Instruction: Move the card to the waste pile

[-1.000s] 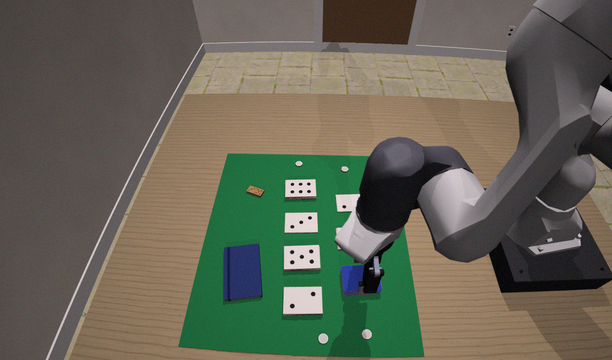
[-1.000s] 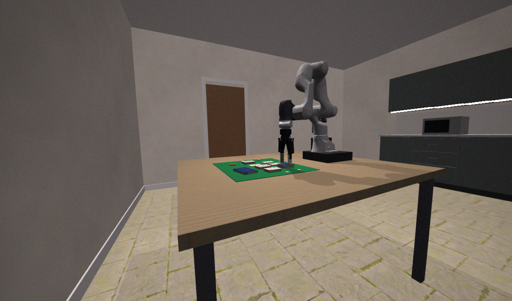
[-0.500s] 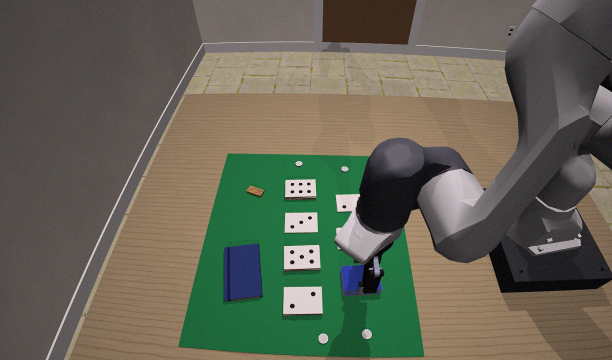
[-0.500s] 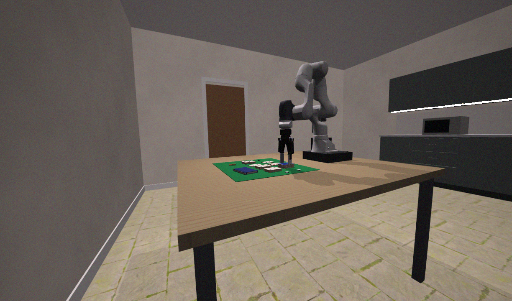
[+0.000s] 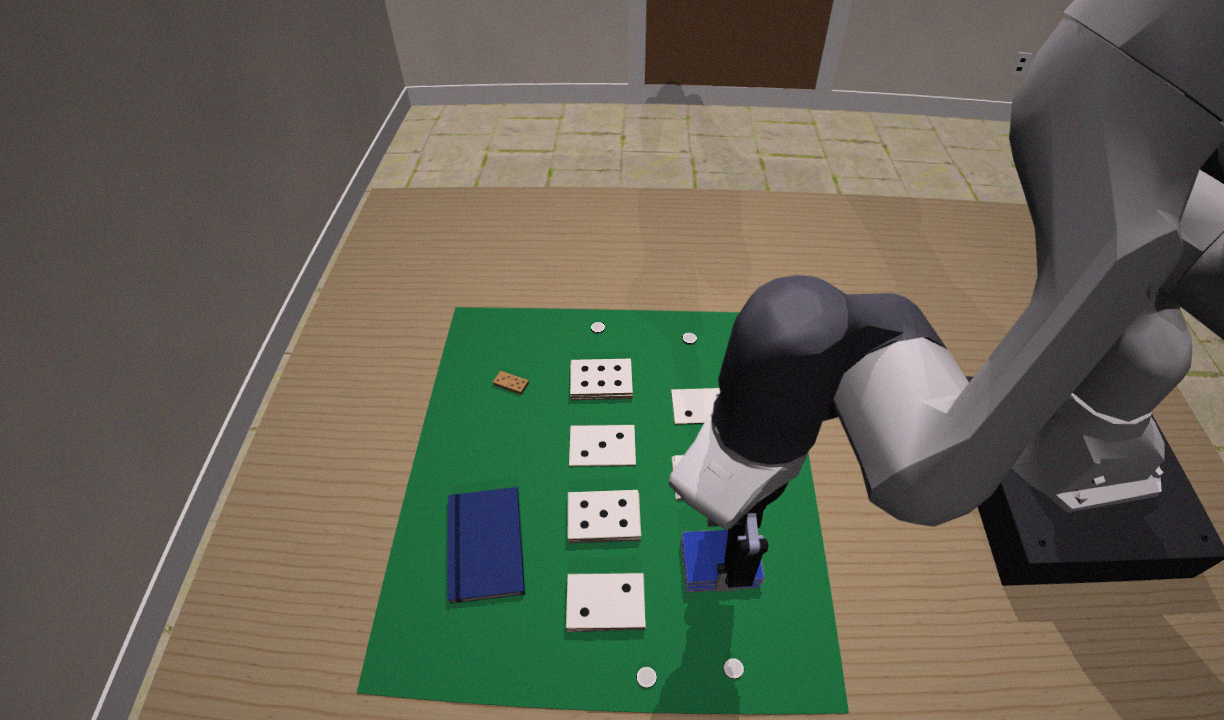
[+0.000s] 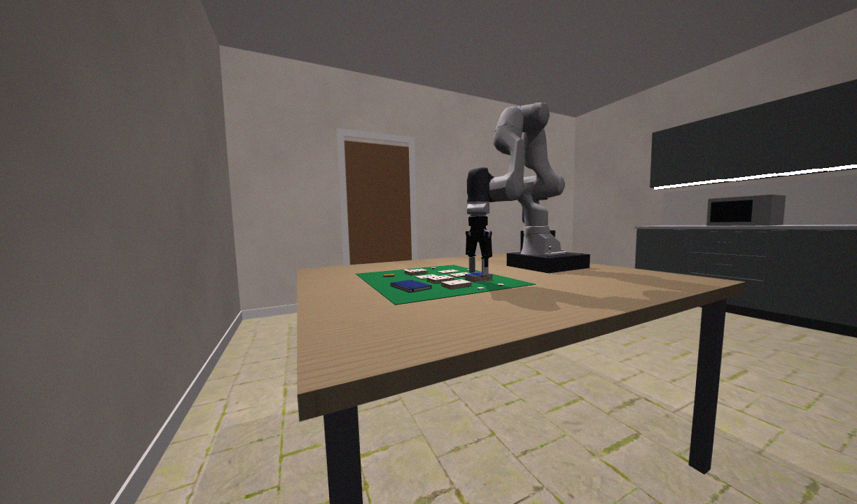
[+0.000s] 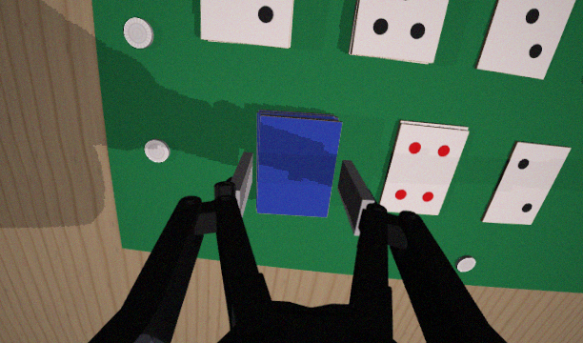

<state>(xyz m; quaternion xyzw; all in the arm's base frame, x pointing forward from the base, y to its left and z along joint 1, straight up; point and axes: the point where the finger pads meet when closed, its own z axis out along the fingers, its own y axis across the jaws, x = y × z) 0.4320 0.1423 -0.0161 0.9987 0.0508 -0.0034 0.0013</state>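
My gripper is now 14 cm short of the green mat, 12 cm to the left of it and 6 cm above it. Also, from my hand: dark blue book: 29 cm ahead, 5 cm below.
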